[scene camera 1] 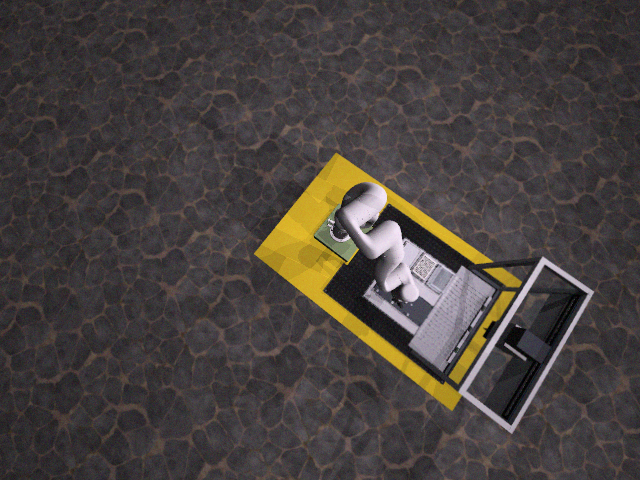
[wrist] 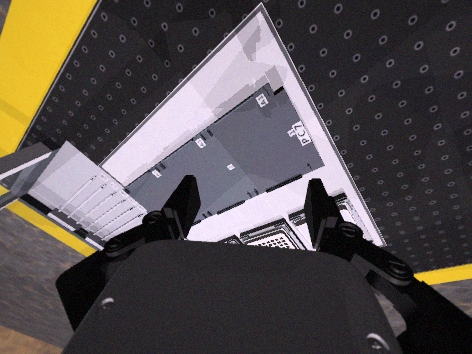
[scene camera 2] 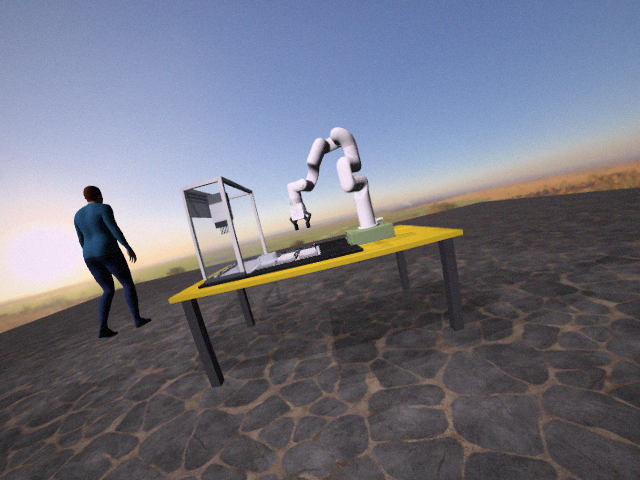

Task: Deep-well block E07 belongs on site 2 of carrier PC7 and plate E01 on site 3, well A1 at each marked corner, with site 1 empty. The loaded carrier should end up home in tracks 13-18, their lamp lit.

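Pixels of known places: gripper, fingertip midpoint: (wrist: 250,191) (scene camera 2: 302,229); arm's base at its link origin: (scene camera 1: 340,231) (scene camera 2: 368,226).
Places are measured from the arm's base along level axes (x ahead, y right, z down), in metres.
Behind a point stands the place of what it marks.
Observation:
Carrier PC7 (scene camera 1: 415,311) @[y 0.171, x 0.575, z 0.051 m] (wrist: 270,135) @[y 0.136, x 0.362, z 0.051 m], a long slate-grey plate with A1 marks, lies on a white tray (wrist: 200,95) @[y 0.235, x 0.399, z 0.062 m]; its sites bear no labware where visible. Beside it in the wrist view stand a plate with a dotted top (scene camera 1: 424,266) @[y -0.072, x 0.502, z 0.039 m] (wrist: 272,243) @[y -0.029, x 0.487, z 0.037 m], a labware piece partly behind the right finger (wrist: 351,210) and another (wrist: 231,241) @[y 0.011, x 0.560, z 0.048 m] cut off by the gripper body. Labels E01 and E07 cannot be read. My gripper (scene camera 2: 302,226) @[y 0.149, x 0.374, z -0.073 m] (wrist: 250,191) @[y 0.149, x 0.374, z -0.073 m] is open and empty, high above the carrier area. No lit lamp can be made out.
The light grey slotted deck (scene camera 1: 454,315) @[y 0.079, x 0.772, z 0.062 m] (wrist: 95,200) @[y 0.258, x 0.726, z 0.062 m] adjoins the tray. A tall frame (scene camera 1: 567,274) @[y -0.194, x 0.820, z -0.418 m] (scene camera 2: 201,182) @[y -0.198, x 0.814, z -0.412 m] with a hanging dark head (scene camera 1: 532,345) @[y 0.098, x 0.822, z -0.398 m] stands at its far end. The green robot base (scene camera 1: 336,246) @[y 0.087, x 0.023, z -0.003 m] (scene camera 2: 369,234) @[y -0.122, x 0.049, z 0.031 m] stands at the opposite end. A person (scene camera 2: 94,232) stands beyond the table.

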